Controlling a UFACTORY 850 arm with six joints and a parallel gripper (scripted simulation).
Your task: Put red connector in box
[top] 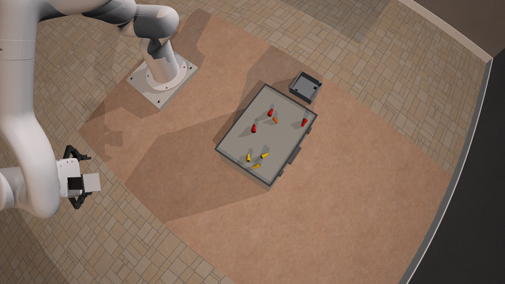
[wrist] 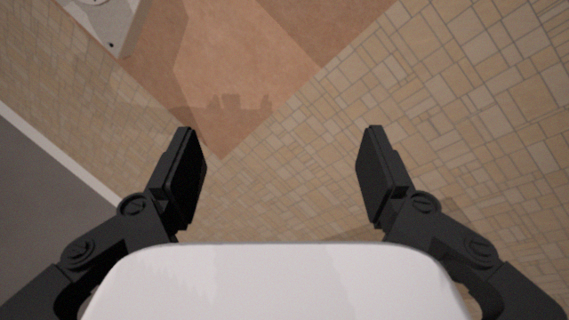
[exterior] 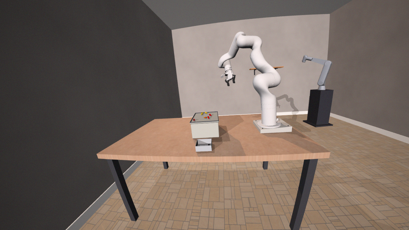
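Now: hand 300 mm short of the orange connector, 510 mm to the right of it and 240 mm above it. The rest, counted from my hand: tool case 310 mm ahead, 460 mm to the left, 280 mm below.
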